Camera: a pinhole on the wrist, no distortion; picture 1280 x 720 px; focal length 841.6 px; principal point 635.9 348.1 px. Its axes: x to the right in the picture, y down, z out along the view. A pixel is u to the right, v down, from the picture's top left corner.
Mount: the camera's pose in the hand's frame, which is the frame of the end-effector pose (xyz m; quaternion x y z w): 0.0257 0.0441 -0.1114 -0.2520 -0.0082 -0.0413 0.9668
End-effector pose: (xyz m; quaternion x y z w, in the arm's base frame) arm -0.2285 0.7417 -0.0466 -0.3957 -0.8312 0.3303 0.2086
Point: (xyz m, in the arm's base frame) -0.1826 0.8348 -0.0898
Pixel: 777 444
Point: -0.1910 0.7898 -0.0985
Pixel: 536 176
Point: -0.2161 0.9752 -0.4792
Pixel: 815 691
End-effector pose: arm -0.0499 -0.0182 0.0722 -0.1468 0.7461 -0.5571 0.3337
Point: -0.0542 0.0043 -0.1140
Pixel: 736 648
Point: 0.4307 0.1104 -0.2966
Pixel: 99 568
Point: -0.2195 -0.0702 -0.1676
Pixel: outside the picture
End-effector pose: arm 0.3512 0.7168 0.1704 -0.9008 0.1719 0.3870 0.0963
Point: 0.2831 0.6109 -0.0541
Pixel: 996 208
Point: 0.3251 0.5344 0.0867
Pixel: 895 635
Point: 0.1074 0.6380 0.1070
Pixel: 328 232
